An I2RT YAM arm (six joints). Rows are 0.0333 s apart.
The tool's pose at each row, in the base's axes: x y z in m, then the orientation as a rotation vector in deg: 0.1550, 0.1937, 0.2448, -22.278, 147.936, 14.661; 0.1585, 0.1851, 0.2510, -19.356, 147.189, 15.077; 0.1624, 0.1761, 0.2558, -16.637, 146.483, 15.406; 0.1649, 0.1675, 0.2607, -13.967, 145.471, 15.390; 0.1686, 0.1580, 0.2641, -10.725, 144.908, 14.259; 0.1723, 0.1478, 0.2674, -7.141, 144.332, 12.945; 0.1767, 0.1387, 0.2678, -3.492, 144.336, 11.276; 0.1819, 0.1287, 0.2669, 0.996, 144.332, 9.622; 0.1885, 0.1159, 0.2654, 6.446, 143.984, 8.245; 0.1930, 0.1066, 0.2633, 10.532, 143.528, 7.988; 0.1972, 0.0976, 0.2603, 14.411, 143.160, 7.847; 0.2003, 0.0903, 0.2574, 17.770, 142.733, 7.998; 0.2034, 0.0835, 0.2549, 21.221, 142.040, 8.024; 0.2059, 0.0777, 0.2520, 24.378, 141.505, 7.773; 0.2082, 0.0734, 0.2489, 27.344, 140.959, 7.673
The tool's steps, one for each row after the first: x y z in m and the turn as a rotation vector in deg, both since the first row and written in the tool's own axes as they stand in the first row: -0.0042, -0.0086, -0.0058, 0.341, -1.268, 1.971; -0.0078, -0.0178, -0.0104, 0.697, -2.420, 3.813; -0.0105, -0.0262, -0.0156, 1.304, -3.821, 5.524; -0.0132, -0.0359, -0.0192, 2.814, -4.794, 7.514; -0.0156, -0.0464, -0.0229, 4.529, -5.751, 9.736; -0.0175, -0.0563, -0.0235, 6.478, -6.050, 12.038; -0.0191, -0.0675, -0.0229, 8.574, -6.330, 14.966; -0.0209, -0.0818, -0.0218, 10.671, -6.886, 18.632; -0.0214, -0.0922, -0.0203, 11.679, -7.437, 21.531; -0.0214, -0.1023, -0.0181, 12.544, -7.819, 24.327; -0.0208, -0.1105, -0.0160, 13.092, -8.209, 26.804; -0.0205, -0.1182, -0.0142, 13.767, -8.792, 29.320; -0.0198, -0.1247, -0.0120, 14.572, -9.151, 31.589; -0.0192, -0.1299, -0.0094, 15.224, -9.489, 33.754
